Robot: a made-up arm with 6 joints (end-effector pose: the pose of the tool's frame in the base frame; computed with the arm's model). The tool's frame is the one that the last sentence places.
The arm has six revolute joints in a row. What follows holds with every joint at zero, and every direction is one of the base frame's.
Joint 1 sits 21.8 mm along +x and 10.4 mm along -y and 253.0 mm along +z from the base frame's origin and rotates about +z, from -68.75 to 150.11 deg.
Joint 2 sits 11.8 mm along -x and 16.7 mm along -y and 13.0 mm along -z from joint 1 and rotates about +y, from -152.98 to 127.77 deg.
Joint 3 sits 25.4 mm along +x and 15.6 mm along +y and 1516.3 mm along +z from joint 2 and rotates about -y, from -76.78 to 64.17 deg.
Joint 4 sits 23.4 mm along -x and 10.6 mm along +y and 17.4 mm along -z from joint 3 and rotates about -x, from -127.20 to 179.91 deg.
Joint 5 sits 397.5 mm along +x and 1.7 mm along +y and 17.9 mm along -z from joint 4 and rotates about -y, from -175.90 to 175.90 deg.
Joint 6 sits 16.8 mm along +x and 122.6 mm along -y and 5.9 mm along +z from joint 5 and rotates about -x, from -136.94 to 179.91 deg.
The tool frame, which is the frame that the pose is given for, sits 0.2 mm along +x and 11.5 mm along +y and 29.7 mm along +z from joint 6; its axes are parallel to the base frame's.
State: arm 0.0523 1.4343 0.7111 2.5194 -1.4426 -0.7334
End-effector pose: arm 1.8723 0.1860 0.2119 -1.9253 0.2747 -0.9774
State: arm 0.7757 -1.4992 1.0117 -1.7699 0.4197 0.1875
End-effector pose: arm -1.2381 -1.2302 0.6951 -1.7754 1.4337 -1.7427
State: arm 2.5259 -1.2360 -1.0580 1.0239 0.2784 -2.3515
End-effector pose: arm 0.9424 -0.5570 0.9306 0.7025 1.6757 2.4308
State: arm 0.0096 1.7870 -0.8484 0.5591 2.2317 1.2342
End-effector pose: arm 1.1829 -0.0692 -0.3051 -0.7777 0.1071 0.5447
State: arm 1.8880 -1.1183 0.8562 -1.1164 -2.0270 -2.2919
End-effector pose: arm 0.4714 -1.2874 1.3241 0.1048 2.3037 1.5566
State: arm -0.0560 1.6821 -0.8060 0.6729 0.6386 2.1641
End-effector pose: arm 1.2069 -0.1628 -0.2188 -1.3381 0.2042 2.1709
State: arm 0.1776 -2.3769 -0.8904 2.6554 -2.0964 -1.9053
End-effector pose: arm -1.1171 -0.0851 -0.4590 1.1638 -2.1783 -1.8961
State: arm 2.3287 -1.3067 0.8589 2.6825 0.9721 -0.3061
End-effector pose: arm 1.0886 -1.3176 0.9413 -0.0757 -2.0508 -0.2089
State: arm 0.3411 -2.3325 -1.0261 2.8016 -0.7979 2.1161
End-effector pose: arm -1.0309 -0.2879 -0.4139 1.3520 -1.7570 1.3767
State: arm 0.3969 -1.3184 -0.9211 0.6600 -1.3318 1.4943
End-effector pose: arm -0.9899 -0.5250 0.7978 -2.0030 0.8104 0.4968
